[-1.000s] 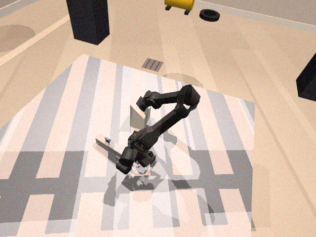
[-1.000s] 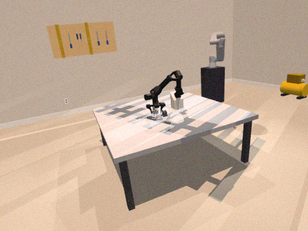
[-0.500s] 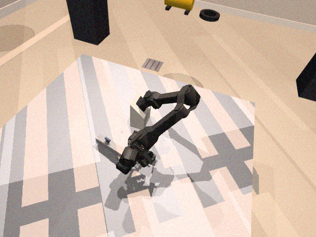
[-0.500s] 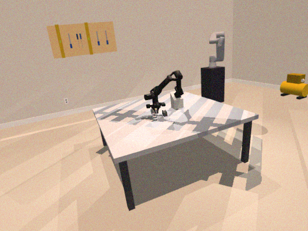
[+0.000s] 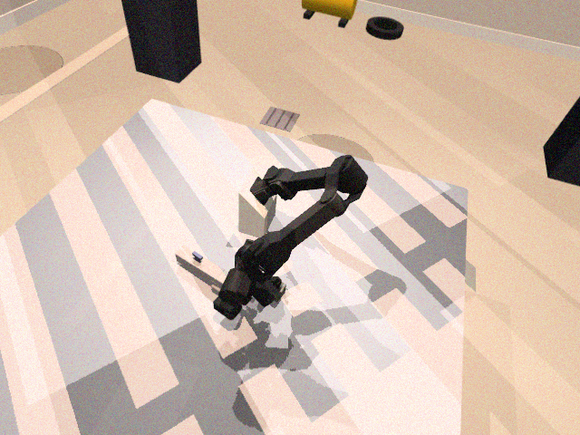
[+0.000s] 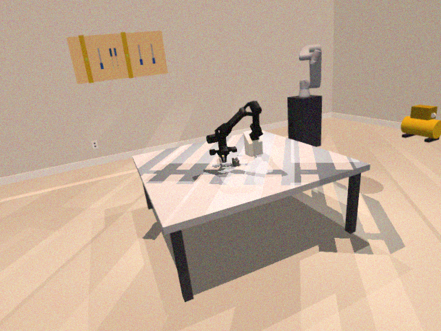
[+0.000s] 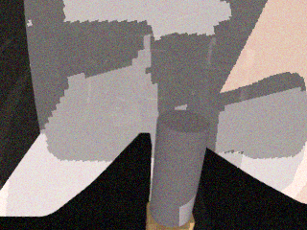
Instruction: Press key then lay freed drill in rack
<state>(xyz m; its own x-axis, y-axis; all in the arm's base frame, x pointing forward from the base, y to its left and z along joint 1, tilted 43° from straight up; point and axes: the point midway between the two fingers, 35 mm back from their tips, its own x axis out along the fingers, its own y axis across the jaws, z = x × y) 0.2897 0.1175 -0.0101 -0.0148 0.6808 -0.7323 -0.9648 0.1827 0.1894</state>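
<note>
The drill lies 1 cm behind my gripper tip, 4 cm to the right of it and 3 cm above it. Round my gripper tip: pale grey fixture block: 4 cm behind, 13 cm to the right, 2 cm above; then small blue key: 5 cm behind, 16 cm to the right, 4 cm above; then dark grey block: 7 cm behind, 5 cm to the left.
</note>
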